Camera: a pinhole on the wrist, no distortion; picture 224 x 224 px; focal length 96.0 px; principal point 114.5 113.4 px. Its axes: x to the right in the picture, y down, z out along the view. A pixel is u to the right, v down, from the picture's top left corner.
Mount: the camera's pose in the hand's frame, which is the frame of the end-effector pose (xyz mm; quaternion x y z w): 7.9 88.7 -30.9 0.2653 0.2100 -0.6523 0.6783
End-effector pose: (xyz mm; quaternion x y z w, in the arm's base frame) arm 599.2 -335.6 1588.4 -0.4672 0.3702 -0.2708 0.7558
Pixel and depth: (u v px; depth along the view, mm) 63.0 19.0 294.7
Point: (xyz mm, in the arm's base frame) 642.3 43.6 1741.7
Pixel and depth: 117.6 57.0 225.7
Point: 619.0 -192.8 1722.8
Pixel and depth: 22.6 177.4 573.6
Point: 1437.0 -113.9 1580.2
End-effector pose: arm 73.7 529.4 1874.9 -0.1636 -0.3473 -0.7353 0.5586
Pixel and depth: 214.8 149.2 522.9
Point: -619.0 505.6 1816.4
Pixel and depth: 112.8 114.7 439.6
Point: -140.1 781.2 2027.2
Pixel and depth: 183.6 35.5 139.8
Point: 34.3 618.7 1784.1
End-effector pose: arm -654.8 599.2 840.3 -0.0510 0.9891 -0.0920 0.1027
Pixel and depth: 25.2 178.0 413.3
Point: -777.4 599.4 237.0
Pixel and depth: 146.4 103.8 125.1
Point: -635.4 571.5 809.8
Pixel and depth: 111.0 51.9 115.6
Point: -573.4 616.3 798.6
